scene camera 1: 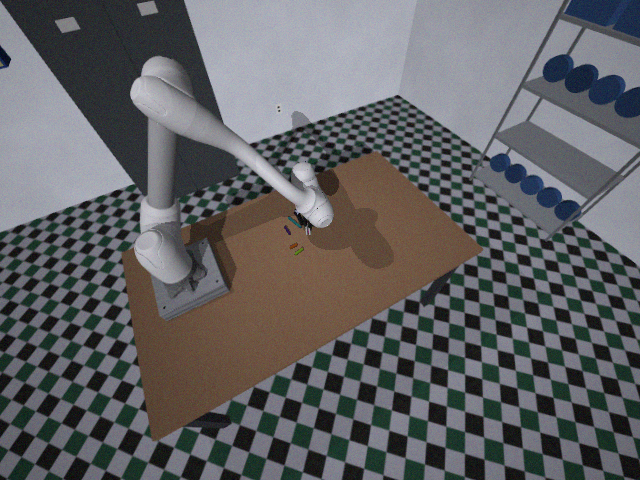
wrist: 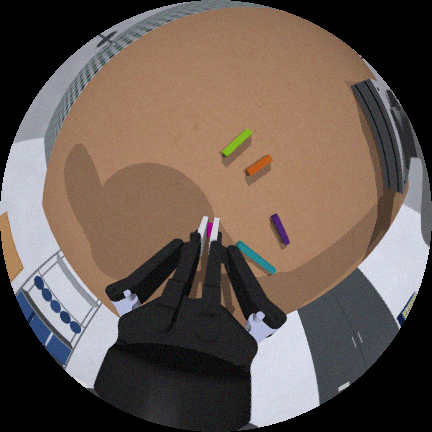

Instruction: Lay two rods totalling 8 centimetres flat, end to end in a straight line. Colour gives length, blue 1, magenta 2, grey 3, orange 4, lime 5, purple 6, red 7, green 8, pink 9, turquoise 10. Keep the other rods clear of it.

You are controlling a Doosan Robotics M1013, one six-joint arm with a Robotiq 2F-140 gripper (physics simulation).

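Places are measured from the arm's base along level axes (x left, y back, z up), in centimetres.
Pixels of known places: gripper, fingertip midpoint: (scene camera 1: 308, 232) (wrist: 210, 224); arm's base at its link origin: (scene camera 1: 181, 273).
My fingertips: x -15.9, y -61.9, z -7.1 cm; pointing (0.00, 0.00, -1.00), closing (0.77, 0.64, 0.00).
Observation:
Ahead of a thing's pixels: the offset from my fingertips to its middle. Level surfaces: height alone.
My gripper (scene camera 1: 308, 231) (wrist: 210, 224) is shut on the magenta rod @[dx +0.4, dy -0.5, dz +0.5 cm] (wrist: 210, 229), low at the table. The magenta rod's far end shows between the pale fingertips in the wrist view. The purple rod @[dx +8.4, dy +7.9, dz +0.5 cm] (scene camera 1: 287, 229) (wrist: 280, 229) lies flat to the right of the fingers in the wrist view. The turquoise rod @[dx +10.2, dy +1.6, dz +0.5 cm] (scene camera 1: 294, 222) (wrist: 256, 257) lies flat between the purple rod and the gripper, close to the right finger. The orange rod @[dx -1.9, dy +11.5, dz +0.5 cm] (scene camera 1: 293, 245) (wrist: 259, 165) and the lime rod @[dx -6.3, dy +11.4, dz +0.5 cm] (scene camera 1: 298, 251) (wrist: 237, 142) lie flat near each other, apart, farther up in the wrist view.
The rods lie on the brown table @[dz +0.0 cm] (scene camera 1: 258, 330) (wrist: 165, 100). The robot's grey base plate (scene camera 1: 214, 268) (wrist: 382, 135) stands at the table's left in the scene view. A shelf rack (scene camera 1: 509, 111) with blue items stands on the floor beyond the table's right end.

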